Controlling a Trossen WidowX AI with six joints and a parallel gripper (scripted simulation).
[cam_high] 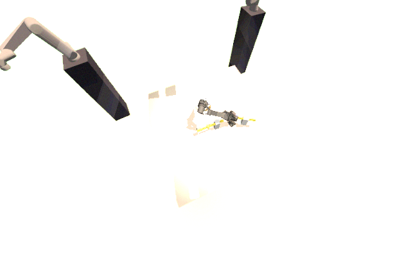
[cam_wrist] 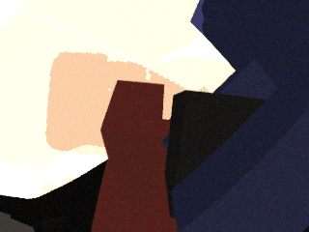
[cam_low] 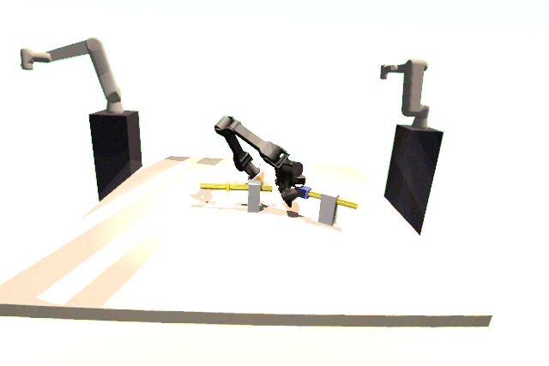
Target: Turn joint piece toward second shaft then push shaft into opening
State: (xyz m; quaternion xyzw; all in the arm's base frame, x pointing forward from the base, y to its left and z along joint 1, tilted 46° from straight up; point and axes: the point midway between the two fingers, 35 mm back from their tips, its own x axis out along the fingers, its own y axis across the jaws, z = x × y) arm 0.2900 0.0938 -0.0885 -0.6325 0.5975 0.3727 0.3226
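Now: the red joint piece 50 mm above my gripper tip.
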